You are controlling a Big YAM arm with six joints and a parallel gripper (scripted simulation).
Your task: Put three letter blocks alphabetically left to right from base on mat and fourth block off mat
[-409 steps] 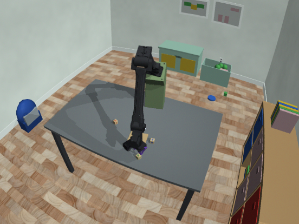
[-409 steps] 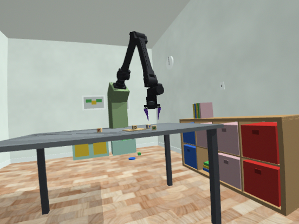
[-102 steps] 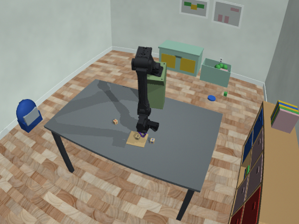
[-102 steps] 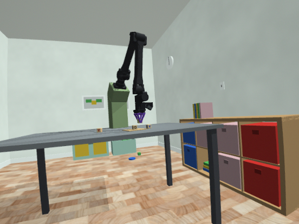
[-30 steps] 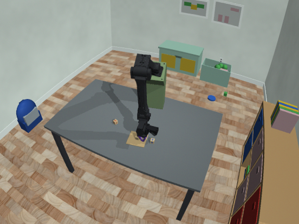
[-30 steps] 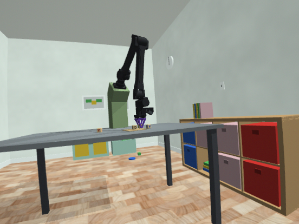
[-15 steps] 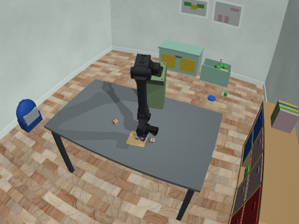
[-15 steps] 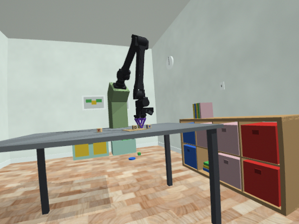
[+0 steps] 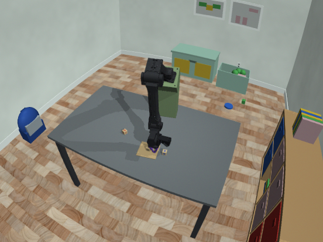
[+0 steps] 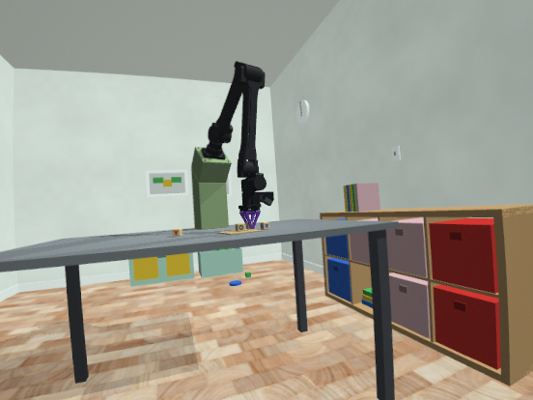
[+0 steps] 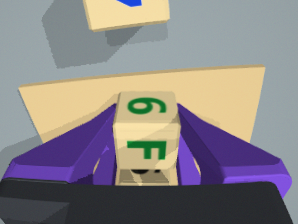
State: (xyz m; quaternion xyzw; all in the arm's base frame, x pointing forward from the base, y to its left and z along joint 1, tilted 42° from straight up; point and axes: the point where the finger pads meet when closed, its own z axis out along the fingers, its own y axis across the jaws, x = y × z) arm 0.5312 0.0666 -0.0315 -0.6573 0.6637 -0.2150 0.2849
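My gripper is now 5 cm to the left of the wooden block. Also, from my hand: mat 5 cm to the right, 1 cm below.
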